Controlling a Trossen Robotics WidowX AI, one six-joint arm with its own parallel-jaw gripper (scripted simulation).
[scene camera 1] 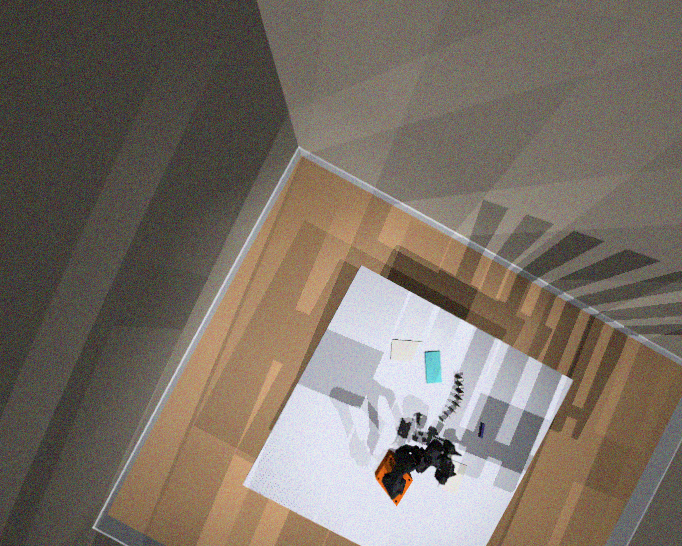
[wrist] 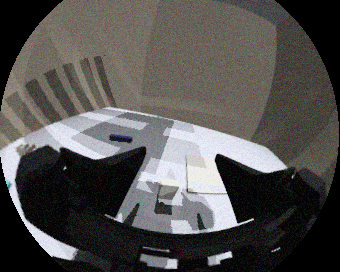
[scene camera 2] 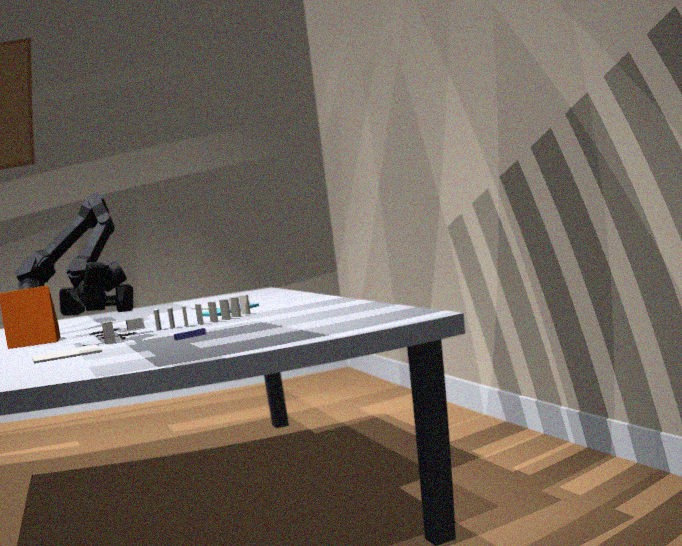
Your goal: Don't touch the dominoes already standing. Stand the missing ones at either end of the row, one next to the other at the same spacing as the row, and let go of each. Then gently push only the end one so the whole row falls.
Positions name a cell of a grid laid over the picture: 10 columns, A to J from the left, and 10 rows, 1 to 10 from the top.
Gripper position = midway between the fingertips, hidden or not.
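I see my gripper (scene camera 2: B6), which is open and has nothing in its grasp. From the wrist I find my gripper (wrist: F6) again, and there I can see a cream card (wrist: F7) as well.
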